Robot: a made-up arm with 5 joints. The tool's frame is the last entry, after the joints. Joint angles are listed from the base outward. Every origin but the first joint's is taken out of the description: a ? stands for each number. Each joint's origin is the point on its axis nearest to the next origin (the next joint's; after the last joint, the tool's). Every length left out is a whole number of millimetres.
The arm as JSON. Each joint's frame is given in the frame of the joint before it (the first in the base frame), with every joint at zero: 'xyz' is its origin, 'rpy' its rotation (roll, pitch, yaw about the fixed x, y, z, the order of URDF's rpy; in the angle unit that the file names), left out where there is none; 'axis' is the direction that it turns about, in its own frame. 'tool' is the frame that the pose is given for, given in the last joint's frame.
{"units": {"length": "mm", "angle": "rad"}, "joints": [
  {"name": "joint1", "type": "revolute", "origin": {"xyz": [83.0, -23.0, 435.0], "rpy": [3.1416, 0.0, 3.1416]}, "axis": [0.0, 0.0, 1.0]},
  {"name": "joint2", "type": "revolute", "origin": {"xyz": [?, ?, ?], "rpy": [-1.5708, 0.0, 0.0]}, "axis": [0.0, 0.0, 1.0]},
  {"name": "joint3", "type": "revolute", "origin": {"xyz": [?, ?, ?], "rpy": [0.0, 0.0, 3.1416]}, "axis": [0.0, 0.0, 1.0]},
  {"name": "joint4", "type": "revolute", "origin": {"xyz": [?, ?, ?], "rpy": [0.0, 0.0, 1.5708]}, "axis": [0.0, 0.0, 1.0]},
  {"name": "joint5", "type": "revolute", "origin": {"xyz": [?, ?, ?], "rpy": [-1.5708, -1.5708, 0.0]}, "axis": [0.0, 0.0, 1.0]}
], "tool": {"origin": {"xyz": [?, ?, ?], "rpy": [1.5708, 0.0, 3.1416]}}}
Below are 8 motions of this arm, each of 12 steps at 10 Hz.
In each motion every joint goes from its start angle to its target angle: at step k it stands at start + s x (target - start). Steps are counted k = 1, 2, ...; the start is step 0. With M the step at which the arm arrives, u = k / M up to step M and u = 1 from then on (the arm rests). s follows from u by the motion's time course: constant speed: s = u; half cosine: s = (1 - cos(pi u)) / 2; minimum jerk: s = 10 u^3 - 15 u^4 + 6 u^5.
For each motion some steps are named. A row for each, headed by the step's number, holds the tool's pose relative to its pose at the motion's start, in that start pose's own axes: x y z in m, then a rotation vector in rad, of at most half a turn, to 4 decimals.
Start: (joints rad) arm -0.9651 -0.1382 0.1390 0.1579 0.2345
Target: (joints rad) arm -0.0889 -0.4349 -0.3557 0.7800 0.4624
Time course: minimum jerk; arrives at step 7
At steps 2, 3, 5, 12:
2: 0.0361 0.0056 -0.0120 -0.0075 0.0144 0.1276
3: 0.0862 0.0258 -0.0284 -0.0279 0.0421 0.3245
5: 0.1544 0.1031 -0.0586 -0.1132 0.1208 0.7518
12: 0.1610 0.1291 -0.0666 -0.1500 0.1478 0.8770

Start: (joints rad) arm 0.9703 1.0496 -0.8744 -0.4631 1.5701
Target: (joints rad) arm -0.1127 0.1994 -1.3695 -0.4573 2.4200
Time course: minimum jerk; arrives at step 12
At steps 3, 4, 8, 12:
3: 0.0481 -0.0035 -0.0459 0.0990 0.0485 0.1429
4: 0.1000 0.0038 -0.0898 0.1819 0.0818 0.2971
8: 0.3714 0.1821 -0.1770 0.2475 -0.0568 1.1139
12: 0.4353 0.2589 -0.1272 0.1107 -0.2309 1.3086

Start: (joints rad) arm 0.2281 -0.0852 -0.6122 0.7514 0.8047
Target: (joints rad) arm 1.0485 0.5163 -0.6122 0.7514 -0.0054
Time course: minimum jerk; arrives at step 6
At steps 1, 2, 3, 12:
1: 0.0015 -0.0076 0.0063 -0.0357 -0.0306 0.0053
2: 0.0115 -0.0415 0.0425 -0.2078 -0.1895 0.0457
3: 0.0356 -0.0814 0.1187 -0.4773 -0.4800 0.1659
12: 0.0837 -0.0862 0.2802 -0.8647 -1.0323 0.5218

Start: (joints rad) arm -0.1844 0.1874 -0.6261 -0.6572 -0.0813
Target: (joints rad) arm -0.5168 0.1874 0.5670 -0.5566 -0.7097
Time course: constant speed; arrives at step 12
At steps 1, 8, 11, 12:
1: -0.0083 0.0141 0.0143 -0.1087 -0.0762 -0.0023
8: -0.0665 0.1444 0.0636 -0.8849 -0.5324 0.0747
11: -0.0834 0.2076 0.0560 -1.2236 -0.6583 0.1638
12: -0.0870 0.2284 0.0498 -1.3361 -0.6870 0.2017

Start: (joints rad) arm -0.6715 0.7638 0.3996 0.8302 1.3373
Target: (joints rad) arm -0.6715 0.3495 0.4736 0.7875 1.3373
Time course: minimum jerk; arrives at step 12
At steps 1, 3, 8, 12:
1: -0.0001 0.0004 0.0000 0.0005 0.0000 0.0019
3: -0.0019 0.0076 0.0005 0.0092 0.0000 0.0386
8: -0.0215 0.0540 0.0051 0.0700 0.0000 0.2944
12: -0.0296 0.0667 0.0070 0.0886 0.0000 0.3726

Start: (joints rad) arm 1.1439 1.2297 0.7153 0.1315 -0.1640
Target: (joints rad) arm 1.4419 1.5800 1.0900 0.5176 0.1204
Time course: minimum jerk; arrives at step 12
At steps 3, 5, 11, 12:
3: 0.0064 -0.0041 0.0103 -0.1162 0.0033 0.0008
5: 0.0187 -0.0084 0.0353 -0.3898 0.0177 -0.0223
11: 0.0384 0.0126 0.0933 -1.1021 0.0992 -0.2470
12: 0.0385 0.0129 0.0937 -1.1075 0.1001 -0.2497

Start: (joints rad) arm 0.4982 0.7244 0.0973 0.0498 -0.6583
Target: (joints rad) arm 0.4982 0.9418 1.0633 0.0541 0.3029
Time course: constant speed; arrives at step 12
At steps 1, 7, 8, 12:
1: 0.0147 -0.0039 0.0185 -0.0807 0.0800 0.0574
7: 0.0993 0.0247 0.1178 -0.6522 0.5379 0.2589
8: 0.1113 0.0369 0.1304 -0.7594 0.6065 0.2668
12: 0.1485 0.0997 0.1647 -1.2105 0.8421 0.2174

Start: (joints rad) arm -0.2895 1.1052 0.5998 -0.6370 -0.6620
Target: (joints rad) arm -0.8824 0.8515 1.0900 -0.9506 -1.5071
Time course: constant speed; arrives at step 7
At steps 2, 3, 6, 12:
2: -0.0182 0.0298 0.0323 -0.0431 -0.0938 -0.0745
3: -0.0237 0.0459 0.0479 -0.0722 -0.1411 -0.1083
6: -0.0260 0.0973 0.0894 -0.1872 -0.2830 -0.1892
12: -0.0224 0.1148 0.1008 -0.2337 -0.3300 -0.2076

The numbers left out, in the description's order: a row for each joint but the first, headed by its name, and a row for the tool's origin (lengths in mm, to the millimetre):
joint2: -46.0 51.0 0.0
joint3: -25.0 188.0 0.0
joint4: 183.0 -4.0 0.0
joint5: -7.0 -29.0 0.0
tool: 26.0 23.0 0.0

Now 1 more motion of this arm.
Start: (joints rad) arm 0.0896 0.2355 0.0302 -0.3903 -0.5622
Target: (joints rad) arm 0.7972 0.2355 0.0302 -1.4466 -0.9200
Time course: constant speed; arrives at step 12
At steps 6, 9, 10, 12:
6: 0.0852 -0.0026 -0.0755 0.6159 -0.0375 -0.0536
9: 0.1245 0.0144 -0.1098 0.8932 0.0211 -0.1331
10: 0.1367 0.0223 -0.1201 0.9778 0.0526 -0.1672
12: 0.1597 0.0410 -0.1389 1.1322 0.1332 -0.2459

